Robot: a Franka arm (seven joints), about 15 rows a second.
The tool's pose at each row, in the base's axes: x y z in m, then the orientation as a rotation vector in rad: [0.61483, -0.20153, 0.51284, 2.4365, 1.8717, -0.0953]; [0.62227, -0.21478, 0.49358, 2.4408, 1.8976, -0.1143]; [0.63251, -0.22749, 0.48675, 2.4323, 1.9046, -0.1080]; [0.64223, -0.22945, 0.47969, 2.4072, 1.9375, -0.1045]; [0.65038, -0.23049, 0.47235, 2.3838, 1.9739, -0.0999]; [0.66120, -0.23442, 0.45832, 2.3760, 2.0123, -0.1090]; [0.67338, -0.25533, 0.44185, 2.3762, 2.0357, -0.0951]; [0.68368, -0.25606, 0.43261, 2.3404, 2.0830, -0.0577]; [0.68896, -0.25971, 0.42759, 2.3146, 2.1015, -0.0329]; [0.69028, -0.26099, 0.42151, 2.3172, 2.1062, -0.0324]
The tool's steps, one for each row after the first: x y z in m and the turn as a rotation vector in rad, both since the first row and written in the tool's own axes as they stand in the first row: [-0.00909, 0.01029, 0.02033, 0.0225, 0.0028, -0.0126]; [-0.01807, 0.02334, 0.02821, 0.0176, 0.0044, -0.0193]; [-0.01682, 0.03313, 0.03534, 0.0156, 0.0068, -0.0460]; [-0.01506, 0.04115, 0.04268, 0.0162, 0.0123, -0.0738]; [-0.01478, 0.05239, 0.05693, 0.0335, 0.0197, -0.0967]; [-0.03028, 0.06928, 0.07514, 0.0392, 0.0361, -0.1082]; [-0.02750, 0.07927, 0.08433, 0.0255, 0.0573, -0.1453]; [-0.02920, 0.08523, 0.08962, 0.0093, 0.0656, -0.1644]; [-0.02954, 0.08674, 0.09578, 0.0130, 0.0690, -0.1656]
